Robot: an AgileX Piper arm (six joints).
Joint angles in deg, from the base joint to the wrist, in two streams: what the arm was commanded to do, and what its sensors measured. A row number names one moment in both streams.
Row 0, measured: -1.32, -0.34, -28.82, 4.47, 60.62, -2.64
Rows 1 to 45, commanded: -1.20, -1.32, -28.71, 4.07, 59.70, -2.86; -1.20, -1.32, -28.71, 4.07, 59.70, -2.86; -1.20, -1.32, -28.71, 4.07, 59.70, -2.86; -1.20, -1.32, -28.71, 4.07, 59.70, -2.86; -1.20, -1.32, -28.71, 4.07, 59.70, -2.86; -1.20, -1.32, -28.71, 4.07, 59.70, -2.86; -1.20, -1.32, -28.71, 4.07, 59.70, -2.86; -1.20, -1.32, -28.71, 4.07, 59.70, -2.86; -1.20, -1.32, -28.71, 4.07, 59.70, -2.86; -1.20, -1.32, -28.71, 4.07, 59.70, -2.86; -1.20, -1.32, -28.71, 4.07, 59.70, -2.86; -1.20, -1.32, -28.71, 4.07, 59.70, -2.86; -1.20, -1.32, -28.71, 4.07, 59.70, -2.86; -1.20, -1.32, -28.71, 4.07, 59.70, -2.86; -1.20, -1.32, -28.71, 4.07, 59.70, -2.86; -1.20, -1.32, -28.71, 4.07, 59.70, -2.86; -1.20, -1.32, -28.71, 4.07, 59.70, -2.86; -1.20, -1.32, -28.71, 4.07, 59.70, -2.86; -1.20, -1.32, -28.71, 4.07, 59.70, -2.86; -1.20, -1.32, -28.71, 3.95, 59.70, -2.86; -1.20, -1.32, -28.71, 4.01, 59.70, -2.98; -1.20, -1.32, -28.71, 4.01, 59.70, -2.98; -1.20, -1.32, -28.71, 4.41, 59.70, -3.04; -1.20, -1.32, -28.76, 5.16, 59.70, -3.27; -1.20, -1.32, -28.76, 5.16, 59.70, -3.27; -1.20, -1.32, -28.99, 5.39, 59.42, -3.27; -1.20, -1.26, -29.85, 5.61, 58.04, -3.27; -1.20, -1.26, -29.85, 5.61, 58.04, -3.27; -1.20, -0.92, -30.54, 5.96, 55.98, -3.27; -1.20, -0.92, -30.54, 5.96, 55.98, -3.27; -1.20, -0.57, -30.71, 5.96, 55.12, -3.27; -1.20, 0.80, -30.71, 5.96, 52.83, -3.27; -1.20, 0.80, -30.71, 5.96, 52.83, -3.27; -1.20, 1.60, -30.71, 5.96, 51.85, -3.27; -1.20, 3.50, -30.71, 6.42, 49.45, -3.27; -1.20, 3.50, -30.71, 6.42, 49.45, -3.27; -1.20, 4.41, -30.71, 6.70, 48.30, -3.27; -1.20, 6.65, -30.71, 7.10, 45.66, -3.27; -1.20, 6.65, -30.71, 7.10, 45.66, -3.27; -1.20, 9.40, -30.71, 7.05, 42.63, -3.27; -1.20, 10.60, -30.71, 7.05, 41.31, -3.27; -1.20, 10.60, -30.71, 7.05, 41.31, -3.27; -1.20, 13.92, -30.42, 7.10, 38.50, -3.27; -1.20, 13.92, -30.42, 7.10, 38.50, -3.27; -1.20, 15.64, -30.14, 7.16, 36.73, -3.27
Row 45, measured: -1.32, 11.97, -30.42, 6.82, 42.00, -2.81
